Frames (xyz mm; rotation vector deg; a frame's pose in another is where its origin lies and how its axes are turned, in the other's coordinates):
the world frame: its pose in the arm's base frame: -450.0 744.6 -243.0 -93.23 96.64 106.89
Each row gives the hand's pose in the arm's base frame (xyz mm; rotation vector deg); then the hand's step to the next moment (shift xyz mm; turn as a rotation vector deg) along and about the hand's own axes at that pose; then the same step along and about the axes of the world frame.
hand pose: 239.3 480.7 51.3 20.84 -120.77 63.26
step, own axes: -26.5 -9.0 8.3 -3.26 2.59 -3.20
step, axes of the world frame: 11.8 -18.9 -18.9 -0.95 -4.69 2.16
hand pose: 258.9 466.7 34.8 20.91 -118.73 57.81
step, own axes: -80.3 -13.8 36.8 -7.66 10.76 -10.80
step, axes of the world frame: 56.8 -54.2 -42.7 -3.79 -13.21 10.11
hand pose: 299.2 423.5 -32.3 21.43 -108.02 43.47
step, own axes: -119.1 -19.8 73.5 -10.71 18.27 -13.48
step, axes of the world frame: 124.7 -56.1 -36.0 -3.65 -17.83 17.29
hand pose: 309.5 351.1 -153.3 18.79 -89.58 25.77
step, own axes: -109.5 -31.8 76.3 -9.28 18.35 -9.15
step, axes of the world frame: 136.9 -7.8 -4.4 -2.14 -13.57 17.83
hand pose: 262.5 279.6 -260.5 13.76 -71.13 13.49
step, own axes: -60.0 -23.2 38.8 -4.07 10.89 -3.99
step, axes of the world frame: 72.7 16.8 8.9 -2.09 -6.20 10.40
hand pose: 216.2 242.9 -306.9 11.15 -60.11 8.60
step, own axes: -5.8 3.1 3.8 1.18 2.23 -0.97
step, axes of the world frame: 3.9 2.2 6.1 -2.20 -1.05 1.18
